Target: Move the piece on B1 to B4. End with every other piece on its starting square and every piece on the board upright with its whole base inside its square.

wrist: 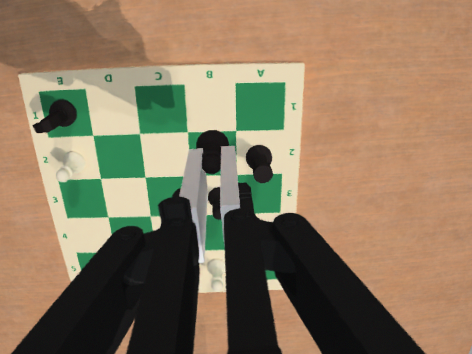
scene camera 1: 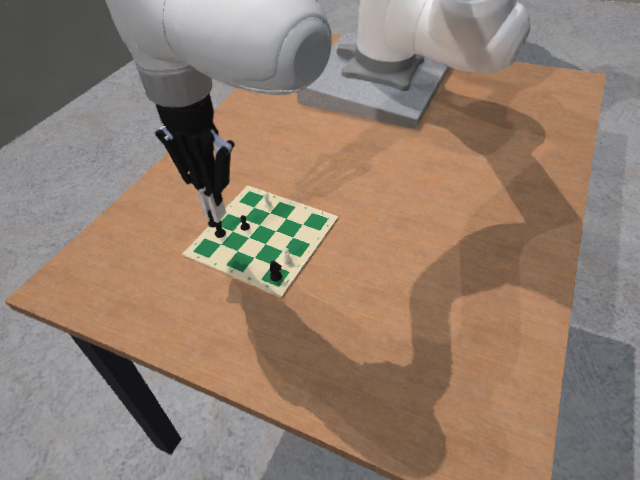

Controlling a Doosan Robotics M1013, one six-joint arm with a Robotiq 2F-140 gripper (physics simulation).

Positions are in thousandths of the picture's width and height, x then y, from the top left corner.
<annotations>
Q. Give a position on a chessboard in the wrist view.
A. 287,355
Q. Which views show my gripper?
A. The wrist view and scene camera 1: all of them.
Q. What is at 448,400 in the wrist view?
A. A black pawn.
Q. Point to a chessboard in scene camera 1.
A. At 385,532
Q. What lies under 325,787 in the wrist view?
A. My gripper.
</annotations>
